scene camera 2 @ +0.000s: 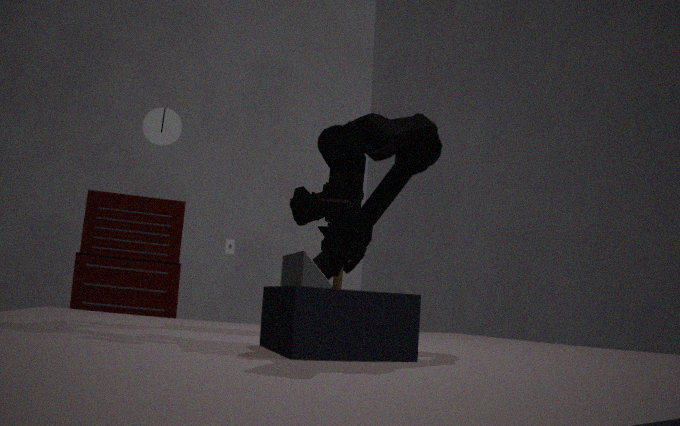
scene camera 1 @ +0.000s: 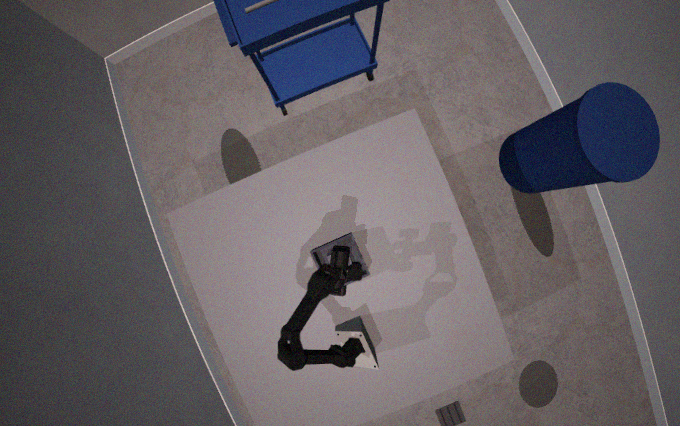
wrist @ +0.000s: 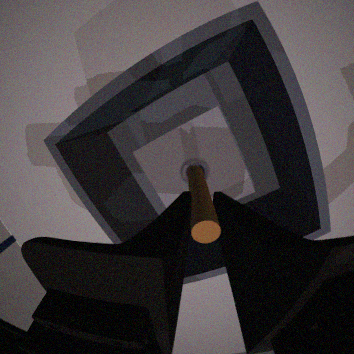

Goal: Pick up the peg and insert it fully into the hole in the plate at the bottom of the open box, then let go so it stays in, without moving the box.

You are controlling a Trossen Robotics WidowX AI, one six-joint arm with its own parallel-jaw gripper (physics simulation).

Observation:
I see my gripper (scene camera 2: 335, 276), a dark box (scene camera 2: 300, 323), a peg (wrist: 204, 225) and a pale plate (wrist: 205, 139).
The dark box shows as well in scene camera 1 (scene camera 1: 319, 254) and in the wrist view (wrist: 237, 62). My gripper is seen too in the wrist view (wrist: 201, 198). Scene camera 2 misses the pale plate, which is hidden by the dark box.

